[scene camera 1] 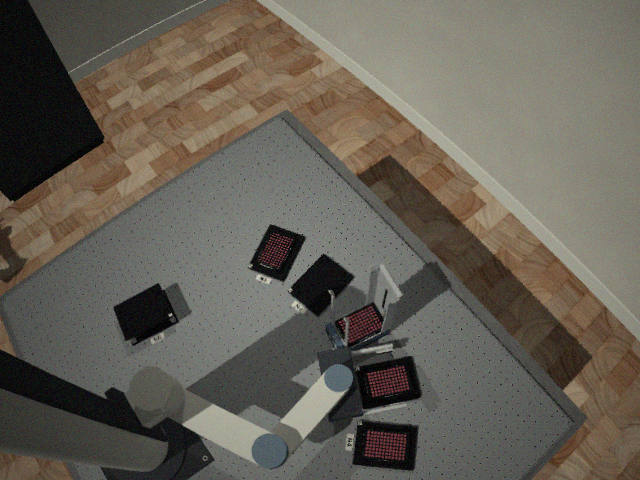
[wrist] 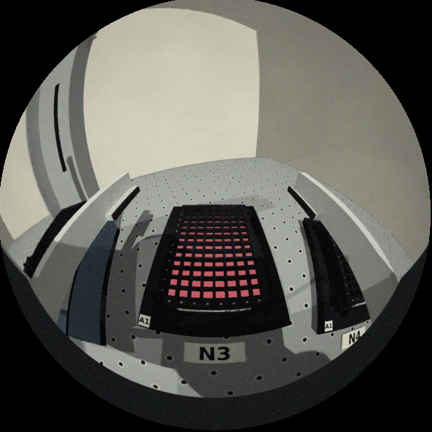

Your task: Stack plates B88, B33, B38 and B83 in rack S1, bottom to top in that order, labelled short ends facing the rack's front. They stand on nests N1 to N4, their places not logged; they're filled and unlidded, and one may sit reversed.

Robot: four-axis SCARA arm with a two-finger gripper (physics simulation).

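Frame: origin at the arm's base, x right, y ahead, z up, level; centimetres.
Seen in the pictures: gripper, fingertip midpoint: (scene camera 1: 399, 375); arm's base, origin of the base link: (scene camera 1: 146, 446).
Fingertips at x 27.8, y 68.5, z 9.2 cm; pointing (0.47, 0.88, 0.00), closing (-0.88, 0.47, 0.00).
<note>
Pixels of each thing's top centre, then the offset from my fingertips to it. "spot": a spot on its surface instead. Level surfaces: height alone.
- N3, middle of its top: (scene camera 1: 388, 381) dy -2.1, dx -1.1, dz -5.3 cm
- filled plate, middle of its top: (scene camera 1: 361, 323) dy +1.7, dx -18.0, dz -1.4 cm
- rack S1, surface spot: (scene camera 1: 390, 283) spot: dy +8.1, dx -16.2, dz +21.2 cm
- N4, middle of its top: (scene camera 1: 385, 445) dy -14.0, dx +12.2, dz -5.3 cm
- N1, middle of its top: (scene camera 1: 275, 249) dy -2.4, dx -53.8, dz -5.3 cm
- plain black block, middle of its top: (scene camera 1: 320, 282) dy +1.8, dx -36.6, dz -5.8 cm
- perforated table, its level: dz -7.9 cm
My gripper (scene camera 1: 383, 378) (wrist: 213, 176) is open and empty, with its fingers on either side of the filled plate at N3 (scene camera 1: 387, 384) (wrist: 214, 260). Their exact height is hard to tell. That plate's A1 corner tag (wrist: 144, 321) is at its near left, on the N3-label end. In the scene view a filled plate (scene camera 1: 360, 323) lies in rack S1 (scene camera 1: 390, 283). The rack's slotted back panel (wrist: 45, 130) is at the wrist view's left. Filled plates stand at N4 (scene camera 1: 386, 445) (wrist: 340, 285) and N1 (scene camera 1: 277, 251). A plain black block (scene camera 1: 321, 284) is at N2. Plate numbers are unreadable.
The rack's blue part (wrist: 90, 287) stands close to the left finger. A black block (scene camera 1: 146, 314) with a small label sits at the table's left. The arm column (scene camera 1: 77, 428) stands at the lower left. The perforated table (scene camera 1: 206, 232) has a raised edge (scene camera 1: 361, 193).
</note>
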